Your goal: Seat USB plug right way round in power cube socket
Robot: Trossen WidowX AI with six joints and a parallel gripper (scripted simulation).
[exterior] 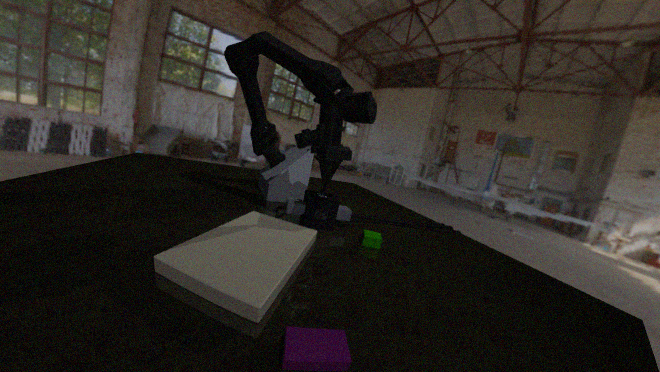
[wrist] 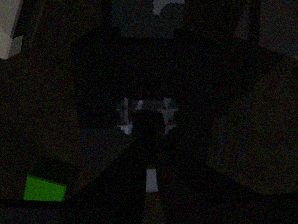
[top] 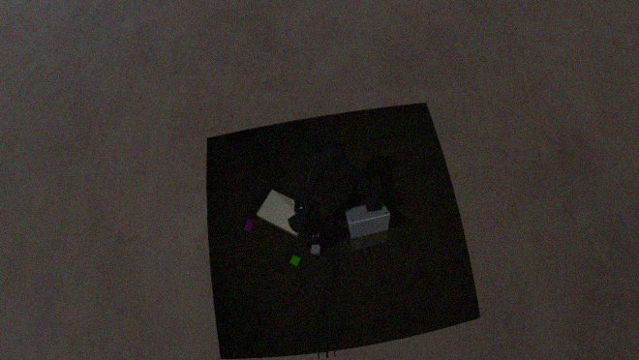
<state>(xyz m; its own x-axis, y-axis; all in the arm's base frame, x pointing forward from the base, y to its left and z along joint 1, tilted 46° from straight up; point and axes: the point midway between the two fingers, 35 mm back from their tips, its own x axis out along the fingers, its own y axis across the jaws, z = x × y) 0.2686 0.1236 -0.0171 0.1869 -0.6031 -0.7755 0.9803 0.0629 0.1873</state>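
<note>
My gripper tip is now 1 cm above the USB plug. From my gripper tip the other things lie so: green cube (10 cm ahead, 10 cm to the left, 9 cm below); USB socket (3 cm below); flat slab (16 cm ahead, 15 cm to the right, 9 cm below).
</note>
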